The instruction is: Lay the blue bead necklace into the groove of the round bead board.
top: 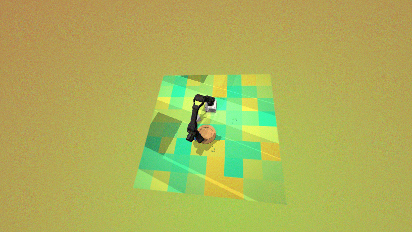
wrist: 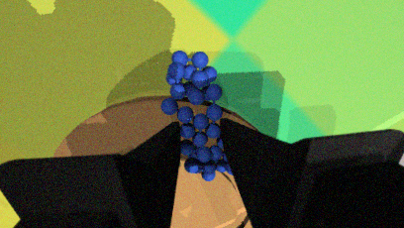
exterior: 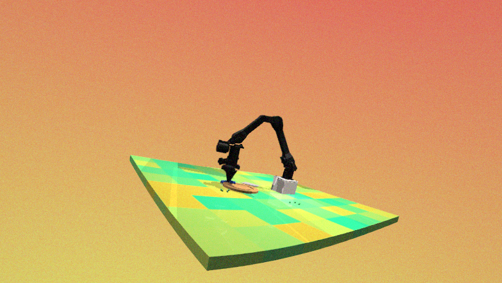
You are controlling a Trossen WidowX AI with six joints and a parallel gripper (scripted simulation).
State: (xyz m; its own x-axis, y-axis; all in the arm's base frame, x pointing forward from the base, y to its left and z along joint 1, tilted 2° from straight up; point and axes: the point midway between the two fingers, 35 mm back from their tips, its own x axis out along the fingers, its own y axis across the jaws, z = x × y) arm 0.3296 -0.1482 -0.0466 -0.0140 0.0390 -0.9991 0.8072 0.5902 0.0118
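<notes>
Right now my gripper tip is 80 mm to the right of the round bead board, 30 mm past it and 10 mm above it. The rest, counted from my gripper tip: flat grey piece: 200 mm behind, 20 mm to the right, 10 mm below.
</notes>
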